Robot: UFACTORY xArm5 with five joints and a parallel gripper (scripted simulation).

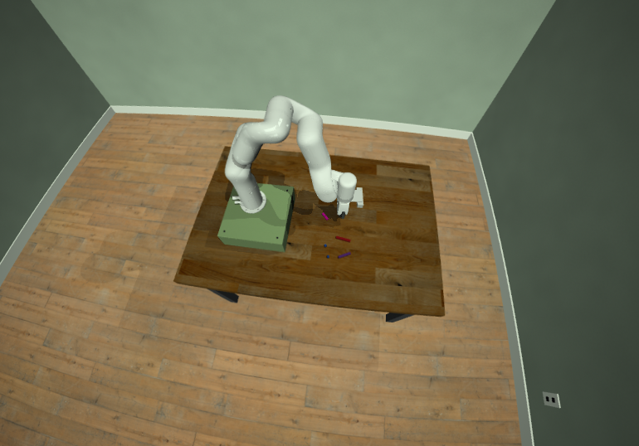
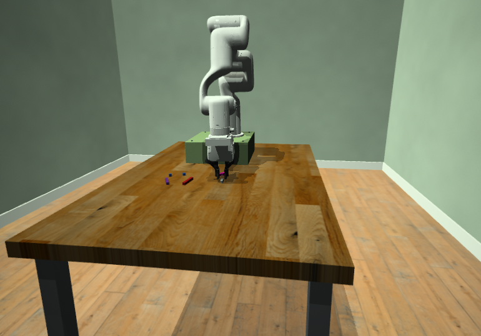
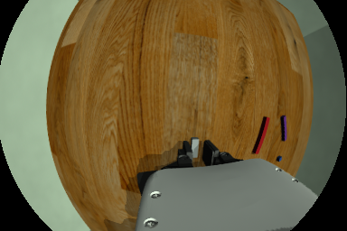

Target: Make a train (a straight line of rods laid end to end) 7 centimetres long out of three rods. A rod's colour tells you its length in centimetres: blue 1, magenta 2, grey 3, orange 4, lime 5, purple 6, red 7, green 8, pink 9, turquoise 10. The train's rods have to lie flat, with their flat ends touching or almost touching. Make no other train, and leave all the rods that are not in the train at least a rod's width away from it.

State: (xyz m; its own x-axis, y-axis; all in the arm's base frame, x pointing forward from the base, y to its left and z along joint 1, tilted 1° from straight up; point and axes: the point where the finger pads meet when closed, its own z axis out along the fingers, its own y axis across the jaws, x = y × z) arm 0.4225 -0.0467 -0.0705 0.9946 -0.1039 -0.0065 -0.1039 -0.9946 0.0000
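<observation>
My gripper is now 30 mm above the grey rod. The rest, counted from my hand: red rod: 130 mm to the right, 30 mm below, 10 mm behind; then purple rod: 210 mm to the right, 30 mm below, 10 mm behind.
</observation>
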